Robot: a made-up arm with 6 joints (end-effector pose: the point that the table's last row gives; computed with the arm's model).
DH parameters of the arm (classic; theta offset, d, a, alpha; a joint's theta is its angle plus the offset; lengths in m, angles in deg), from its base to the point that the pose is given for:
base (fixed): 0 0 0 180
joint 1: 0 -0.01 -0.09 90
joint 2: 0 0.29 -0.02 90
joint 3: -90 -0.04 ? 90
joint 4: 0 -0.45 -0.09 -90
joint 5: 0 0 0.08 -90
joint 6: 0 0.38 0.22 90
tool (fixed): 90 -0.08 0 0
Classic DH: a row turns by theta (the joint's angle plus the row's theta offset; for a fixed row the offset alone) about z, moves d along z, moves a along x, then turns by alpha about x.
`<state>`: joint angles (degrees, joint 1 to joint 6).
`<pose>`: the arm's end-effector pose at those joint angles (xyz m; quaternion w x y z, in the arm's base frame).
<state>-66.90 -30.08 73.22 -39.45 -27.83 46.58</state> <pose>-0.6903 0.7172 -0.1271 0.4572 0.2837 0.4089 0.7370</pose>
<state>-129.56 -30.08 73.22 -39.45 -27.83 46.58</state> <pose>-0.9541 -0.2838 -0.1271 0.0073 0.0297 0.4968 0.8673</pose>
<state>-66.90 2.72 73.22 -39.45 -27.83 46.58</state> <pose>-0.7494 0.5786 -0.3647 0.4670 0.2351 0.6343 0.5694</pose>
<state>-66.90 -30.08 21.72 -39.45 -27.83 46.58</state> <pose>-0.0901 0.7925 0.0494 0.5828 0.5959 0.2903 0.4701</pose>
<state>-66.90 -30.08 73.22 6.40 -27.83 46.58</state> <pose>-0.5901 0.7950 0.0897 0.4726 0.2499 0.0281 0.8446</pose>
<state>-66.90 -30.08 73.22 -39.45 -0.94 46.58</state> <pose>-0.8735 0.6709 -0.0824 0.2579 0.2168 0.4296 0.8378</pose>
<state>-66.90 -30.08 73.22 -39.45 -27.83 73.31</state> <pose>-0.7882 0.6714 -0.1215 0.3793 0.3817 0.5682 0.6226</pose>
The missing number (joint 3, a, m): 0.12
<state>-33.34 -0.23 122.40 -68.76 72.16 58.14</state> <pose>-0.9796 0.2426 0.2691 0.4964 -0.2039 -0.6957 -0.4775</pose>
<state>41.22 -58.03 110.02 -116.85 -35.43 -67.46</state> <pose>0.7519 0.5612 -0.3016 0.8424 -0.2711 0.3171 0.3409</pose>
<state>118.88 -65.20 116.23 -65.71 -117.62 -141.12</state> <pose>0.5699 -0.5204 0.1190 0.0097 0.3968 -0.9039 0.1594</pose>
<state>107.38 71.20 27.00 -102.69 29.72 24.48</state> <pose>0.6259 -0.4202 -0.7024 0.0565 -0.7284 0.5644 0.3842</pose>
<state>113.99 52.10 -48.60 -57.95 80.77 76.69</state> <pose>-0.1110 -0.4433 -0.3197 0.4019 0.4952 -0.6529 -0.4086</pose>
